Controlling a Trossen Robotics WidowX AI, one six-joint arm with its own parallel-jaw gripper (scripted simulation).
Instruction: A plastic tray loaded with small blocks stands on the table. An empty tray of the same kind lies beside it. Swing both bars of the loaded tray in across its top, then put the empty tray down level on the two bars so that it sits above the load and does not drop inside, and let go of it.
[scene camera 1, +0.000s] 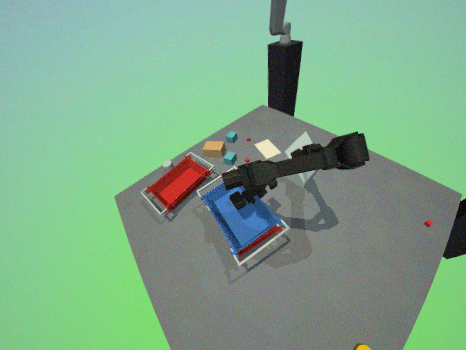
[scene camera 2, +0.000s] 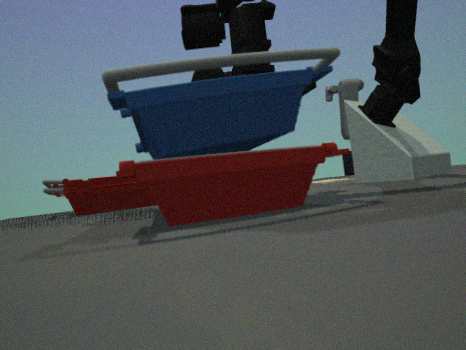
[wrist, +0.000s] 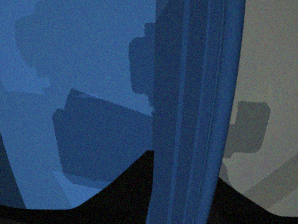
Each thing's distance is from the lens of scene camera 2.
blue tray (scene camera 2: 237, 113): 0.27 m
